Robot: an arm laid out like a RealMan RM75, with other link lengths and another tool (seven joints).
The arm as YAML. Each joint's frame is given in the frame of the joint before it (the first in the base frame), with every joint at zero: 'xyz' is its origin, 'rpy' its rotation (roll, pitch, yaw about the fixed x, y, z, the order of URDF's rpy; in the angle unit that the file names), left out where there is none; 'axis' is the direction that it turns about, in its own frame. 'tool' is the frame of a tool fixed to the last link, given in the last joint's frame.
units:
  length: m
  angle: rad
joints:
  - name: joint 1
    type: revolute
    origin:
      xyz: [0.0, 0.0, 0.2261]
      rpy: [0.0, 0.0, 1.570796]
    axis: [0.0, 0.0, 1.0]
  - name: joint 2
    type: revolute
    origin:
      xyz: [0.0, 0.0, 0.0]
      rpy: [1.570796, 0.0, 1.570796]
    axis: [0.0, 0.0, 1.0]
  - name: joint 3
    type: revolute
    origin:
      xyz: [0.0, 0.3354, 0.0]
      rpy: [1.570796, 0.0, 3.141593]
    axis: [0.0, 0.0, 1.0]
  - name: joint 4
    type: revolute
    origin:
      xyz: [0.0, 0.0, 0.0]
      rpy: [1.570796, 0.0, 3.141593]
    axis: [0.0, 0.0, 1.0]
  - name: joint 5
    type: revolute
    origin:
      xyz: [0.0, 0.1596, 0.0]
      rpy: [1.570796, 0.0, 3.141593]
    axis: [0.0, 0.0, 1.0]
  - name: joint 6
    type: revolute
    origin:
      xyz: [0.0, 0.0, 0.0]
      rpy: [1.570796, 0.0, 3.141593]
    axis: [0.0, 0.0, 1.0]
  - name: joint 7
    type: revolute
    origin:
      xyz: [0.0, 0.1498, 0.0]
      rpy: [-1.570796, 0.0, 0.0]
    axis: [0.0, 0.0, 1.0]
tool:
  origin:
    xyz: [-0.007, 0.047, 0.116]
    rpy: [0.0, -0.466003, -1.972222]
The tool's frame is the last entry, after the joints.
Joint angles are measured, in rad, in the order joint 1, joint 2, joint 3, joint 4, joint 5, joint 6, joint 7. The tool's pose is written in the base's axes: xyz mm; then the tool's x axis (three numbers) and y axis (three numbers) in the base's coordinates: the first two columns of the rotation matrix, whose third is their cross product. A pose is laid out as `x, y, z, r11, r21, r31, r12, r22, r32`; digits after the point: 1 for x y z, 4 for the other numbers.
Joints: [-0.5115 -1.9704 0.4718 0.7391 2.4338 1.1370 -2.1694]
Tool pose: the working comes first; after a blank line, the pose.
Where each joint sits with the arm in this pose, in the base's axes (m; each line is computed from the numbers above, not from the rounded line before):
joint 1: 0.0000 0.0000 0.2261
joint 2: 0.0000 0.0000 0.2261
joint 3: -0.2694 0.1512 0.0956
joint 4: -0.2694 0.1512 0.0956
joint 5: -0.3728 0.2653 0.1379
joint 6: -0.3728 0.2653 0.1379
joint 7: -0.4112 0.3594 0.0279
the tool: -0.4821 0.4412 -0.0353

-482.1, 441.2, -35.3, 0.7447, 0.4931, -0.4498, 0.0888, -0.7412, -0.6654
